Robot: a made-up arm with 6 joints. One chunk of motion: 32 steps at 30 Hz.
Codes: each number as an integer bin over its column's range. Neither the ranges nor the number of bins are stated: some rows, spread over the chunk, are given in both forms.
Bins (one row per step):
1: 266 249 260 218 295 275
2: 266 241 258 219 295 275
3: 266 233 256 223 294 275
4: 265 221 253 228 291 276
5: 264 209 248 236 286 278
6: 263 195 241 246 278 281
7: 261 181 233 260 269 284
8: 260 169 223 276 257 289
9: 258 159 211 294 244 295
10: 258 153 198 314 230 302
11: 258 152 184 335 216 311
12: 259 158 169 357 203 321
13: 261 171 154 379 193 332
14: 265 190 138 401 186 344
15: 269 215 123 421 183 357
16: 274 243 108 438 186 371
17: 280 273 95 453 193 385
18: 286 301 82 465 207 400
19: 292 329 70 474 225 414
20: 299 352 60 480 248 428
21: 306 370 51 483 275 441
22: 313 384 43 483 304 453
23: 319 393 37 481 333 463
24: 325 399 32 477 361 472
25: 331 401 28 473 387 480
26: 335 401 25 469 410 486
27: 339 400 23 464 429 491
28: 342 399 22 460 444 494
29: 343 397 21 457 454 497
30: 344 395 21 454 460 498
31: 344 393 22 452 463 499
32: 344 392 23 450 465 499
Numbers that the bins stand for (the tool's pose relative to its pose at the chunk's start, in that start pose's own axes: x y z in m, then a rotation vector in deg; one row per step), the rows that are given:
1: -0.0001 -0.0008 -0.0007 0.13 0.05 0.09
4: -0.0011 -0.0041 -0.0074 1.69 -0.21 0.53
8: -0.0058 -0.0102 -0.0362 9.21 -2.40 6.25
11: -0.0077 -0.0122 -0.0736 18.45 -5.05 15.94
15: 0.0027 -0.0048 -0.1321 31.91 -7.18 36.19
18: 0.0186 0.0053 -0.1714 38.80 -5.63 55.13
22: 0.0440 0.0151 -0.2088 41.62 0.63 78.46
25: 0.0609 0.0171 -0.2232 40.05 5.99 90.35
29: 0.0722 0.0166 -0.2299 37.55 10.32 97.84
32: 0.0731 0.0160 -0.2279 36.45 11.03 98.72
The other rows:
2: -0.0001 -0.0017 -0.0026 0.29 0.05 0.09
3: -0.0001 -0.0026 -0.0045 0.91 -0.01 0.09
5: -0.0020 -0.0055 -0.0122 2.95 -0.53 1.41
6: -0.0030 -0.0071 -0.0189 4.51 -1.05 2.73
7: -0.0048 -0.0087 -0.0266 6.70 -1.63 4.05
9: -0.0077 -0.0113 -0.0477 12.03 -3.24 8.89
10: -0.0077 -0.0120 -0.0601 15.16 -4.15 11.97
12: -0.0067 -0.0114 -0.0879 21.89 -5.89 20.34
13: -0.0048 -0.0099 -0.1023 25.33 -6.54 25.18
14: -0.0011 -0.0077 -0.1177 28.78 -6.99 30.47
16: 0.0074 -0.0015 -0.1464 34.57 -6.99 42.36
17: 0.0130 0.0021 -0.1589 36.92 -6.54 48.52
19: 0.0243 0.0086 -0.1829 40.21 -4.47 61.29
20: 0.0309 0.0113 -0.1925 41.15 -2.98 67.45
21: 0.0374 0.0134 -0.2011 41.62 -1.24 73.18
23: 0.0496 0.0161 -0.2145 41.30 2.50 82.86
24: 0.0553 0.0168 -0.2193 40.68 4.31 86.83
26: 0.0647 0.0171 -0.2260 39.42 7.48 92.99
27: 0.0684 0.0170 -0.2279 38.64 8.70 95.19
28: 0.0713 0.0168 -0.2289 38.02 9.67 96.51
30: 0.0731 0.0164 -0.2299 37.08 10.71 98.28
31: 0.0731 0.0161 -0.2289 36.76 10.90 98.72

